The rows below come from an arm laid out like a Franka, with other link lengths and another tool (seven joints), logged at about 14 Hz.
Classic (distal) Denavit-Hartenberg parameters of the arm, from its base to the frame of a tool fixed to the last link. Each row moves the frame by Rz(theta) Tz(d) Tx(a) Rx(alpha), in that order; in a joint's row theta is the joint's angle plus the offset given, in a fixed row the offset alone. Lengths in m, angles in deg.
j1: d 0.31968; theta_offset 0; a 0; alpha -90
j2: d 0; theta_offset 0; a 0; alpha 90
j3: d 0.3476; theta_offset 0; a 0.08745; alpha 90
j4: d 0; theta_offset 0; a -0.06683; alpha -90
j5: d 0.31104; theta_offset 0; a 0; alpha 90
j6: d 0; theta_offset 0; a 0.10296; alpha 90
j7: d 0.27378; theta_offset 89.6; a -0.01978; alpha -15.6
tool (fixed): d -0.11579; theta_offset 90; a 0; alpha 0
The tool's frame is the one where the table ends.
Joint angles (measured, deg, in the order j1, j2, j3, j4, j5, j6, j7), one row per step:
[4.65, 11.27, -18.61, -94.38, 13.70, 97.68, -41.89]
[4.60, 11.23, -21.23, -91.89, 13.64, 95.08, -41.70]
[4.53, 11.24, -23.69, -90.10, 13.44, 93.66, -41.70]
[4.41, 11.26, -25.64, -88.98, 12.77, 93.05, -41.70]
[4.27, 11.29, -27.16, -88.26, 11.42, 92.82, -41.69]
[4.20, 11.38, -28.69, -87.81, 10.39, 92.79, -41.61]
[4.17, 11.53, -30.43, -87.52, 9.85, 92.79, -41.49]
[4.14, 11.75, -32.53, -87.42, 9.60, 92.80, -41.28]
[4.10, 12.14, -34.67, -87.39, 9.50, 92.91, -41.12]
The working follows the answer.
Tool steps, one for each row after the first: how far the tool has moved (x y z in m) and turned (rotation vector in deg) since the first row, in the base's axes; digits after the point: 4 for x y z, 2 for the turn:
[-0.0031, -0.0223, 0.0151, -0.42, 0.01, -2.20]
[-0.0062, -0.0444, 0.0266, -1.13, -0.35, -4.29]
[-0.0096, -0.0642, 0.0338, -2.27, -0.65, -6.03]
[-0.0136, -0.0821, 0.0380, -3.99, -0.65, -7.36]
[-0.0175, -0.0988, 0.0404, -5.41, -0.58, -8.81]
[-0.0220, -0.1156, 0.0419, -6.39, -0.47, -10.56]
[-0.0280, -0.1346, 0.0420, -7.14, -0.18, -12.79]
[-0.0340, -0.1535, 0.0407, -7.81, 0.19, -15.05]

Tool pose at each row, in the base's axes (x y z in m, rotation vector in deg; rounded; the steps above come from the unrounded poses):
[0.5648, -0.0566, 0.4608, 38.52, -158.00, -12.30]
[0.5618, -0.0789, 0.4759, 35.40, -158.80, -12.19]
[0.5586, -0.1010, 0.4874, 32.44, -159.84, -11.54]
[0.5553, -0.1208, 0.4946, 29.82, -160.60, -10.23]
[0.5513, -0.1388, 0.4987, 27.54, -160.84, -8.12]
[0.5473, -0.1554, 0.5012, 25.15, -161.03, -6.46]
[0.5429, -0.1723, 0.5027, 22.45, -161.28, -5.50]
[0.5369, -0.1912, 0.5028, 19.09, -161.49, -5.01]
[0.5308, -0.2101, 0.5015, 15.70, -161.57, -4.65]

